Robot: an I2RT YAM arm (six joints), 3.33 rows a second.
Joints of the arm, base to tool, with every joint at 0 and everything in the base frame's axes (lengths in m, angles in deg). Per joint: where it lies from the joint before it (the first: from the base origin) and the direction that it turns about. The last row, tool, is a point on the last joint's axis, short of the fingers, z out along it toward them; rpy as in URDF.
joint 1: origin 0.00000 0.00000 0.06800 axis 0 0 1
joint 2: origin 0.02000 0.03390 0.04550 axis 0 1 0
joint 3: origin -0.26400 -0.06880 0.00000 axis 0 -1 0
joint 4: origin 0.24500 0.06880 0.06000 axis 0 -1 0
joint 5: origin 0.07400 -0.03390 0.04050 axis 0 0 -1
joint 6: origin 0.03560 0.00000 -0.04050 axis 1 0 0
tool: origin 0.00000 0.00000 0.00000 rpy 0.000 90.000 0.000
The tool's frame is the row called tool.
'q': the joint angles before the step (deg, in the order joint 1, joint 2, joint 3, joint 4, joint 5, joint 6). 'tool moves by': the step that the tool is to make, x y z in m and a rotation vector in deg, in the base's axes. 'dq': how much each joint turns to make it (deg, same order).
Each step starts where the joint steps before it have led.
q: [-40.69 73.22 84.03 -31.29 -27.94 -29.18]
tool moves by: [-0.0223 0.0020 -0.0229 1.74 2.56 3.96]
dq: [-3.78 -3.96 -6.25 -2.89 -6.94 -4.03]
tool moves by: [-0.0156 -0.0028 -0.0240 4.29 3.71 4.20]
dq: [-3.86 -0.96 -3.49 -6.16 -7.11 -4.84]
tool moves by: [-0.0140 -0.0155 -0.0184 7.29 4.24 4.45]
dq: [-5.72 3.94 1.90 -12.38 -8.45 -8.36]
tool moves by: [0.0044 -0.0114 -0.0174 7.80 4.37 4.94]
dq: [-1.06 6.50 3.44 -11.63 -4.14 -7.29]
